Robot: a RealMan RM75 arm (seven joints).
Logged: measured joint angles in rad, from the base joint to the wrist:
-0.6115 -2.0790 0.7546 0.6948 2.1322 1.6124 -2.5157
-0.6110 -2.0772 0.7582 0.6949 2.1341 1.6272 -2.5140
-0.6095 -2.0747 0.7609 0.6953 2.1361 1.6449 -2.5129
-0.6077 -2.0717 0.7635 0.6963 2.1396 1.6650 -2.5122
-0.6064 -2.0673 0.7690 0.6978 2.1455 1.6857 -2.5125
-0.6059 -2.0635 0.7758 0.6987 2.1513 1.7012 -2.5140
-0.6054 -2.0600 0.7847 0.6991 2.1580 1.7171 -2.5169
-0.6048 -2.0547 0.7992 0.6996 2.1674 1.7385 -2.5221
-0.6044 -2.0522 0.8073 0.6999 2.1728 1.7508 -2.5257
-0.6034 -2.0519 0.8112 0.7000 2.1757 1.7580 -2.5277
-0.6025 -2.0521 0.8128 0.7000 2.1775 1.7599 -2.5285
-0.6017 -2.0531 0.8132 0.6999 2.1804 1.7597 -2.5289
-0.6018 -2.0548 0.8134 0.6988 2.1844 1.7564 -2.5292
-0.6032 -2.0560 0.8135 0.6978 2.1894 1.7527 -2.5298
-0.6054 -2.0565 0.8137 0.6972 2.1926 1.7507 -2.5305
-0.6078 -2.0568 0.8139 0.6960 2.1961 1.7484 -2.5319
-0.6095 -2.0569 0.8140 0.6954 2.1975 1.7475 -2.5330
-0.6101 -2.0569 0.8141 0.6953 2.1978 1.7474 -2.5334
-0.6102 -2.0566 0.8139 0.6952 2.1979 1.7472 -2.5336
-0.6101 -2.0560 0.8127 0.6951 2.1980 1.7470 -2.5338
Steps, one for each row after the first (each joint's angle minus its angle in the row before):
0.0005 0.0018 0.0036 0.0001 0.0019 0.0148 0.0017
0.0015 0.0025 0.0027 0.0004 0.0020 0.0177 0.0011
0.0018 0.0030 0.0026 0.0010 0.0035 0.0201 0.0007
0.0013 0.0044 0.0055 0.0015 0.0059 0.0207 -0.0003
0.0005 0.0038 0.0068 0.0009 0.0058 0.0155 -0.0015
0.0005 0.0035 0.0089 0.0004 0.0067 0.0159 -0.0029
0.0006 0.0053 0.0145 0.0005 0.0094 0.0214 -0.0052
0.0004 0.0025 0.0081 0.0003 0.0054 0.0123 -0.0036
0.0010 0.0003 0.0039 0.0001 0.0029 0.0072 -0.0020
0.0009 -0.0002 0.0016 0.0000 0.0018 0.0019 -0.0008
0.0008 -0.0010 0.0004 -0.0001 0.0029 -0.0002 -0.0004
-0.0001 -0.0017 0.0002 -0.0011 0.0040 -0.0033 -0.0003
-0.0014 -0.0012 0.0001 -0.0010 0.0050 -0.0037 -0.0006
-0.0022 -0.0005 0.0002 -0.0006 0.0032 -0.0020 -0.0007
-0.0024 -0.0003 0.0002 -0.0012 0.0035 -0.0023 -0.0014
-0.0017 -0.0001 0.0001 -0.0006 0.0014 -0.0009 -0.0011
-0.0006 0.0000 0.0001 -0.0001 0.0003 -0.0001 -0.0004
-0.0001 0.0003 -0.0002 -0.0001 0.0001 -0.0002 -0.0002
0.0001 0.0006 -0.0012 -0.0001 0.0001 -0.0002 -0.0002

